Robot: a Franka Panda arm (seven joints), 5 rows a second.
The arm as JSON. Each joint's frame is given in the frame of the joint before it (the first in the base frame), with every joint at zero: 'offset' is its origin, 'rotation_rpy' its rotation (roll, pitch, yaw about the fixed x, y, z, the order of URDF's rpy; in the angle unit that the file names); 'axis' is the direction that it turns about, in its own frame. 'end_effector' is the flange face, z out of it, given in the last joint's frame.
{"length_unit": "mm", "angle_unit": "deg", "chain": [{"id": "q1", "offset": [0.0, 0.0, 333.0], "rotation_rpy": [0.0, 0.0, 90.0], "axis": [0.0, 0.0, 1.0]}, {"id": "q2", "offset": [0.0, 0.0, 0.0], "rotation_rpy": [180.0, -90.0, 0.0], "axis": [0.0, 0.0, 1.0]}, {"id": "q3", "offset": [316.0, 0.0, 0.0], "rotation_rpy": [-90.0, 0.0, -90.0], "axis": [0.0, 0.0, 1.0]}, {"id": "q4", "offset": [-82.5, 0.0, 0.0], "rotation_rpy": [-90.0, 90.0, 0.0], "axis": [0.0, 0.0, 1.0]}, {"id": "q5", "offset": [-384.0, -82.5, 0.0], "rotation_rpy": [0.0, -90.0, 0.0], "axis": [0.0, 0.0, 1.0]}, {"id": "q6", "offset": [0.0, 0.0, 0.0], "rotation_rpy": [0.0, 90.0, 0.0], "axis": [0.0, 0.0, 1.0]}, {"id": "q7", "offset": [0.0, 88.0, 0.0], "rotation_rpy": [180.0, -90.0, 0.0], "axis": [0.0, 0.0, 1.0]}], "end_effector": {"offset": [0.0, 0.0, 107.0], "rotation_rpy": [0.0, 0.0, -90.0]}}
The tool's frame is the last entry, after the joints.
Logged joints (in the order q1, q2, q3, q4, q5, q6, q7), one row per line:
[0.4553, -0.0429, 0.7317, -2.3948, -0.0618, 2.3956, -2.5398]
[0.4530, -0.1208, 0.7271, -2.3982, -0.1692, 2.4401, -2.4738]
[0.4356, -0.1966, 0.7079, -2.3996, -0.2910, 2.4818, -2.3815]
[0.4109, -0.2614, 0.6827, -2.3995, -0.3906, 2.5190, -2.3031]
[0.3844, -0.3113, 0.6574, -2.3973, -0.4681, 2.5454, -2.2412]
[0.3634, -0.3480, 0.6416, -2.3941, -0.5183, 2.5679, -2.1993]
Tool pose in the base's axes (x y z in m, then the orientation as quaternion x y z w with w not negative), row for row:
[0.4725, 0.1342, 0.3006, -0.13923, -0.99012, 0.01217, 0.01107]
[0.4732, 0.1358, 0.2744, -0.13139, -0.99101, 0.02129, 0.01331]
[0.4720, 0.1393, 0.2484, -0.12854, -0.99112, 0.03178, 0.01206]
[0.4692, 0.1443, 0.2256, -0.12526, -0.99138, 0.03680, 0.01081]
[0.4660, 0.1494, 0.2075, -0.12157, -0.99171, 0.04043, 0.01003]
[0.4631, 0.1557, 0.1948, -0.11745, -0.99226, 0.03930, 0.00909]
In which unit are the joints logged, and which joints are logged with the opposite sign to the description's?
The joints are logged in radians. Opposite sign: q1, q2.
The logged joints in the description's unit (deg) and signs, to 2 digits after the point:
[-26.09, 2.46, 41.92, -137.21, -3.54, 137.26, -145.52]
[-25.95, 6.92, 41.66, -137.41, -9.69, 139.81, -141.74]
[-24.96, 11.26, 40.56, -137.49, -16.67, 142.20, -136.45]
[-23.54, 14.98, 39.12, -137.48, -22.38, 144.33, -131.96]
[-22.02, 17.84, 37.67, -137.36, -26.82, 145.84, -128.41]
[-20.82, 19.94, 36.76, -137.17, -29.70, 147.13, -126.01]

